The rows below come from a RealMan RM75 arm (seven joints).
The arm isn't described. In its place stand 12 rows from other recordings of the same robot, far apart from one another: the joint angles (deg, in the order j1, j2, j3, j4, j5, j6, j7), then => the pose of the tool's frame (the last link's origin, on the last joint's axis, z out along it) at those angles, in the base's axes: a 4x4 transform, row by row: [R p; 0 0 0 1], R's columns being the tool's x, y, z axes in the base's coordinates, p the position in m.
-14.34 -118.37 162.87 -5.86 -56.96 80.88 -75.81 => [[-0.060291 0.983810 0.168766 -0.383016], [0.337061 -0.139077 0.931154 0.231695], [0.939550 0.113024 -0.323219 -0.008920], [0 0 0 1]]
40.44 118.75 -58.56 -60.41 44.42 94.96 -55.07 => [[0.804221 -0.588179 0.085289 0.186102], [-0.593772 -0.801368 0.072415 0.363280], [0.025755 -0.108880 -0.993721 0.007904], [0 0 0 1]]
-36.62 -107.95 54.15 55.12 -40.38 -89.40 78.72 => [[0.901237 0.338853 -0.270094 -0.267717], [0.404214 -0.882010 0.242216 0.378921], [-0.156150 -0.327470 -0.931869 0.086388], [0 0 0 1]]
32.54 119.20 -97.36 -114.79 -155.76 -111.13 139.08 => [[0.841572 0.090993 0.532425 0.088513], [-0.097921 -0.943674 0.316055 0.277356], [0.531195 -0.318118 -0.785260 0.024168], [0 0 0 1]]
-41.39 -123.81 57.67 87.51 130.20 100.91 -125.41 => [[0.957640 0.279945 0.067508 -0.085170], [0.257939 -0.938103 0.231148 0.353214], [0.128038 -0.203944 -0.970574 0.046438], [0 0 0 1]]
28.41 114.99 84.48 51.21 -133.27 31.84 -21.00 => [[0.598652 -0.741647 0.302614 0.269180], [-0.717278 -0.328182 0.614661 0.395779], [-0.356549 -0.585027 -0.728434 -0.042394], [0 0 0 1]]
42.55 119.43 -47.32 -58.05 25.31 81.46 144.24 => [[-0.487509 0.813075 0.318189 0.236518], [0.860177 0.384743 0.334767 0.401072], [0.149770 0.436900 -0.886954 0.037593], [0 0 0 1]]
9.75 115.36 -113.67 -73.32 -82.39 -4.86 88.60 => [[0.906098 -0.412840 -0.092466 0.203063], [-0.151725 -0.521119 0.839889 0.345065], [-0.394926 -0.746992 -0.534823 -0.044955], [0 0 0 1]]
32.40 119.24 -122.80 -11.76 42.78 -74.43 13.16 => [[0.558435 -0.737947 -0.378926 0.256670], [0.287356 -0.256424 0.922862 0.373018], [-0.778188 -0.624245 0.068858 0.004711], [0 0 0 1]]
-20.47 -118.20 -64.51 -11.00 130.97 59.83 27.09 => [[0.956717 0.249126 -0.150431 -0.382948], [0.122067 0.125720 0.984527 0.315243], [0.264183 -0.960276 0.089868 0.019858], [0 0 0 1]]
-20.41 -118.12 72.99 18.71 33.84 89.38 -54.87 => [[0.269606 0.696328 0.665162 -0.266477], [-0.054464 -0.678608 0.732479 0.309004], [0.961429 -0.233708 -0.145032 0.022591], [0 0 0 1]]
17.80 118.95 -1.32 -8.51 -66.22 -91.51 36.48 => [[0.460056 -0.869122 -0.181592 0.374274], [0.409852 0.026446 0.911769 0.260608], [-0.787636 -0.493890 0.368378 0.096286], [0 0 0 1]]
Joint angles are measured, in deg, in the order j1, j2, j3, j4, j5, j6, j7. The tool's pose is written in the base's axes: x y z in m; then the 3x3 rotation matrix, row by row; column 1 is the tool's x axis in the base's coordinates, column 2 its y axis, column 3 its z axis. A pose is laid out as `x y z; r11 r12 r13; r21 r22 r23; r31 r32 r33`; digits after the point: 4 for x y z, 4 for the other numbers.
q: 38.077 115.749 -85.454 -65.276 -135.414 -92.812 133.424
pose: 0.1852 0.3344 -0.0286; 0.8060 -0.4609 0.3713; -0.4700 -0.8797 -0.0717; 0.3597 -0.1167 -0.9257
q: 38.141 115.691 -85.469 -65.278 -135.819 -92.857 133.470
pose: 0.1859 0.3349 -0.0279; 0.8036 -0.4590 0.3788; -0.4698 -0.8800 -0.0697; 0.3653 -0.1220 -0.9229
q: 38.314 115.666 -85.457 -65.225 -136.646 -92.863 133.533
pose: 0.1871 0.3360 -0.0270; 0.7996 -0.4548 0.3923; -0.4690 -0.8808 -0.0651; 0.3751 -0.1319 -0.9175
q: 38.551 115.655 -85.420 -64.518 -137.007 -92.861 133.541
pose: 0.1891 0.3363 -0.0274; 0.7933 -0.4595 0.3995; -0.4733 -0.8781 -0.0701; 0.3830 -0.1335 -0.9140
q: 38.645 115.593 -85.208 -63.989 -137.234 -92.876 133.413
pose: 0.1911 0.3367 -0.0270; 0.7888 -0.4640 0.4031; -0.4777 -0.8755 -0.0729; 0.3868 -0.1350 -0.9122
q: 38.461 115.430 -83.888 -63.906 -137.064 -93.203 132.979
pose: 0.1928 0.3380 -0.0231; 0.7887 -0.4744 0.3910; -0.4888 -0.8696 -0.0689; 0.3727 -0.1368 -0.9178
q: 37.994 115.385 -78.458 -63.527 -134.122 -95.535 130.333
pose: 0.1912 0.3384 -0.0124; 0.8071 -0.5096 0.2982; -0.5118 -0.8556 -0.0771; 0.2944 -0.0904 -0.9514
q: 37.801 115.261 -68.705 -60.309 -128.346 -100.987 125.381
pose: 0.1908 0.3348 0.0046; 0.8196 -0.5628 0.1070; -0.5522 -0.8258 -0.1141; 0.1526 0.0345 -0.9877
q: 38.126 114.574 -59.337 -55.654 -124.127 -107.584 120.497
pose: 0.1938 0.3286 0.0232; 0.8135 -0.5765 -0.0758; -0.5809 -0.7999 -0.1506; 0.0262 0.1666 -0.9857
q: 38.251 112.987 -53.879 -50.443 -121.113 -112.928 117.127
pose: 0.2006 0.3205 0.0379; 0.7948 -0.5713 -0.2045; -0.6048 -0.7734 -0.1900; -0.0496 0.2747 -0.9602
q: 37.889 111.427 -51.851 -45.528 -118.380 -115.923 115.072
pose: 0.2081 0.3127 0.0454; 0.7695 -0.5669 -0.2941; -0.6316 -0.7438 -0.2188; -0.0947 0.3541 -0.9304
